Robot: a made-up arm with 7 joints. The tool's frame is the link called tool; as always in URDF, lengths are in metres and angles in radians.
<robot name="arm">
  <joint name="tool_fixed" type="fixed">
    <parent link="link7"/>
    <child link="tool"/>
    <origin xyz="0.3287 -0.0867 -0.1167" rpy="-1.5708 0 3.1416"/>
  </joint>
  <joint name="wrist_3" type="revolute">
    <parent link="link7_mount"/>
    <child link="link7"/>
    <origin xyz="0.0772 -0.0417 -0.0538" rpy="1.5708 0 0"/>
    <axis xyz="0 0 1"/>
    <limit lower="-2.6" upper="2.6" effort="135" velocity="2.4"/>
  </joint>
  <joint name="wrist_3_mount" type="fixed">
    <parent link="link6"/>
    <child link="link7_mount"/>
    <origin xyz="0.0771 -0.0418 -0.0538" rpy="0 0 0"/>
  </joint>
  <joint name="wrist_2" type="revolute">
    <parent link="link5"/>
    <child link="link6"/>
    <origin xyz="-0.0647 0.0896 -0.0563" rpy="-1.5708 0 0"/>
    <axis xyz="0 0 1"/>
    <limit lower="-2.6" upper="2.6" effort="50" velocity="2.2"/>
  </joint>
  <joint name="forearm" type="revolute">
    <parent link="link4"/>
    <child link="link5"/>
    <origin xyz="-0.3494 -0.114 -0.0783" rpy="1.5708 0 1.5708"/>
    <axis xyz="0 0 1"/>
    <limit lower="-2.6" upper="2.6" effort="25" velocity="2.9"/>
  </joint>
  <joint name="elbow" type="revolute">
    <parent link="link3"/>
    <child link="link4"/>
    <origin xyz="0.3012 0.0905 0.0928" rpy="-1.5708 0 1.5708"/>
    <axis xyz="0 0 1"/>
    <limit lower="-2.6" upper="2.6" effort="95" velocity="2.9"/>
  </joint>
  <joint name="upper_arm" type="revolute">
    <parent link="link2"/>
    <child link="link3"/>
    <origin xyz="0.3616 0.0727 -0.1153" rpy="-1.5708 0 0"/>
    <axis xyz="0 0 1"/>
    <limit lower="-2.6" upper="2.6" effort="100" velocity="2.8"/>
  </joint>
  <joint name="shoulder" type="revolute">
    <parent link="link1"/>
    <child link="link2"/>
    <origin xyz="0.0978 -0.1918 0.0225" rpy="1.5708 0 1.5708"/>
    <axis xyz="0 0 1"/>
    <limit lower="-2.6" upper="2.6" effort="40" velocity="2.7"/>
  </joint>
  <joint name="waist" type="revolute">
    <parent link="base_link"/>
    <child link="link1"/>
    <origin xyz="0 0 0.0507" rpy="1.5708 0 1.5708"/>
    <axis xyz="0 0 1"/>
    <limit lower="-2.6" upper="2.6" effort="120" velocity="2.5"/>
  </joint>
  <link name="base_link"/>
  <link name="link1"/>
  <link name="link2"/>
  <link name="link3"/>
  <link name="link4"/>
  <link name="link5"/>
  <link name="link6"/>
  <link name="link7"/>
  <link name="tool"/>
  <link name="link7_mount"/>
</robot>
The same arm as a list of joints. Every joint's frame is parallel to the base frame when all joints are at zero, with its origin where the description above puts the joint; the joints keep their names.
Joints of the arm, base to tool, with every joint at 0 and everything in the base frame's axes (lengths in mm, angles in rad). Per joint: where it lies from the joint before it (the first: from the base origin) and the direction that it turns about. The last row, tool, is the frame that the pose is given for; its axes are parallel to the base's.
waist: origin 0 0 50.7 axis +x
shoulder: origin 22.5 97.8 -191.8 axis +y
upper_arm: origin 72.7 -115.3 361.6 axis +x
elbow: origin 92.8 -90.5 301.2 axis -z
forearm: origin 114 349.4 78.3 axis -y
wrist_2: origin 64.7 56.3 -89.6 axis -z
wrist_3: origin -154.3 -83.5 107.6 axis -y
tool: origin -328.7 116.7 86.7
Joint limits (rad, base to tool): -2.6..2.6 -2.6..2.6 -2.6..2.6 -2.6..2.6 -2.6..2.6 -2.6..2.6 -2.6..2.6

